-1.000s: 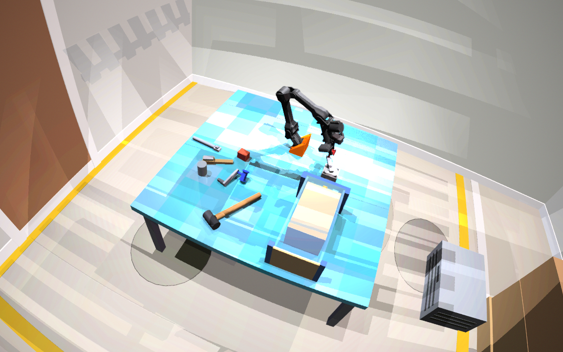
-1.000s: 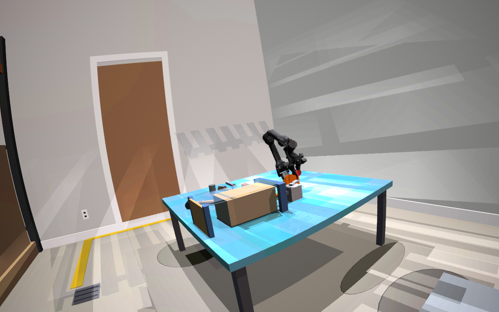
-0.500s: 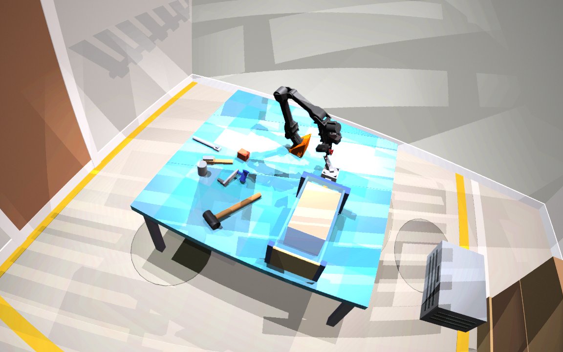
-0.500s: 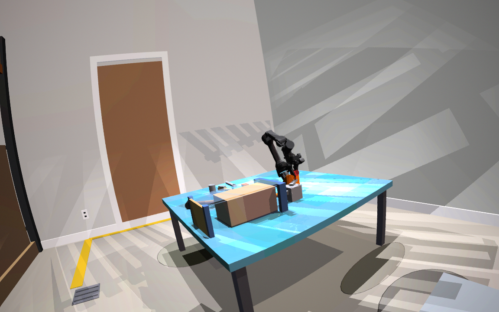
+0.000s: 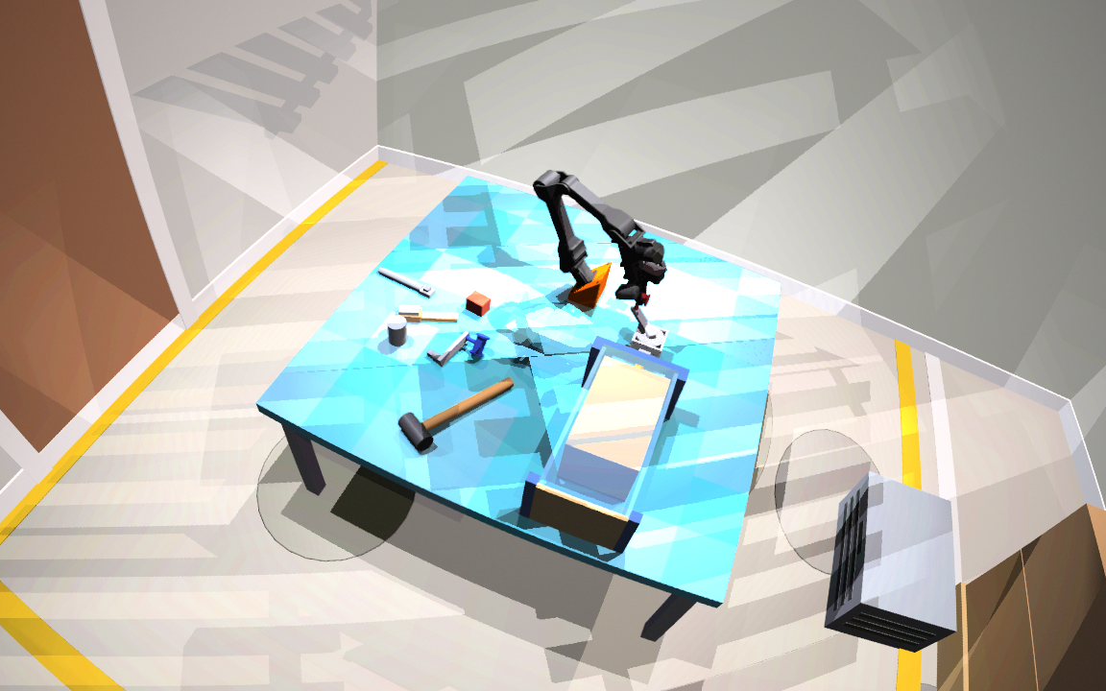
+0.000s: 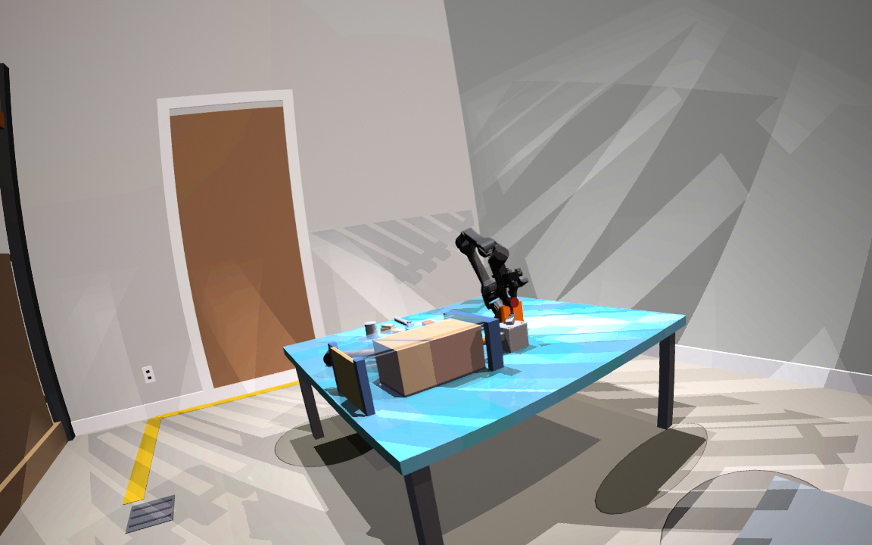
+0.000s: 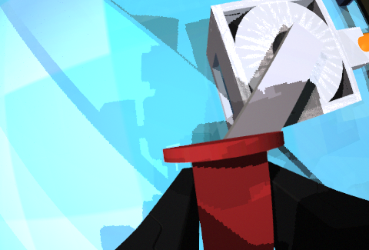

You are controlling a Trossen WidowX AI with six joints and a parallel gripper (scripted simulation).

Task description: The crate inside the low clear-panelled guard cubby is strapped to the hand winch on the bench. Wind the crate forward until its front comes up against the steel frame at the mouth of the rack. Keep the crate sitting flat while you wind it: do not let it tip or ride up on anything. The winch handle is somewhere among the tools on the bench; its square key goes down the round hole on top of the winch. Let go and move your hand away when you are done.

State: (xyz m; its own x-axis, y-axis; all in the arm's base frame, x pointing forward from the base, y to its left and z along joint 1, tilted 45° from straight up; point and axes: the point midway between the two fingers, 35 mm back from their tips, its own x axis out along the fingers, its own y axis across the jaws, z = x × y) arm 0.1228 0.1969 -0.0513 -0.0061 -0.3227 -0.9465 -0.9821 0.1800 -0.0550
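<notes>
My gripper tip is 3 cm short of the winch handle, 3 cm above it and 1 cm to the right of it. From my gripper tip the other things lie so: clear-panelled cubby 48 cm ahead, 3 cm to the left, 2 cm below; red knob 1 cm to the right; grey winch 10 cm below, 6 cm ahead, 4 cm to the left.
</notes>
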